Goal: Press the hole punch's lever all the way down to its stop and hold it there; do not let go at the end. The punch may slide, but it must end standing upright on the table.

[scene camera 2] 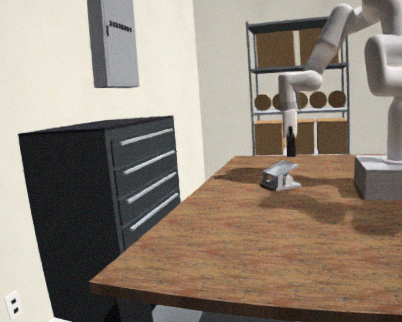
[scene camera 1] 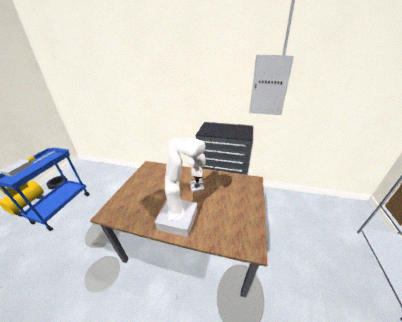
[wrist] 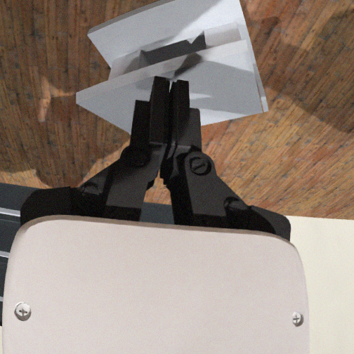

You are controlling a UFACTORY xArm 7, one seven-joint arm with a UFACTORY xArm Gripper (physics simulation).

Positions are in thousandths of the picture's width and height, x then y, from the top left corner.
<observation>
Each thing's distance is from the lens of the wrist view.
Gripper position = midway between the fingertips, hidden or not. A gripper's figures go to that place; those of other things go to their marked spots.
my gripper (wrist: 468, 278): 0.15 m
grey hole punch (wrist: 360, 120): 0.24 m
</observation>
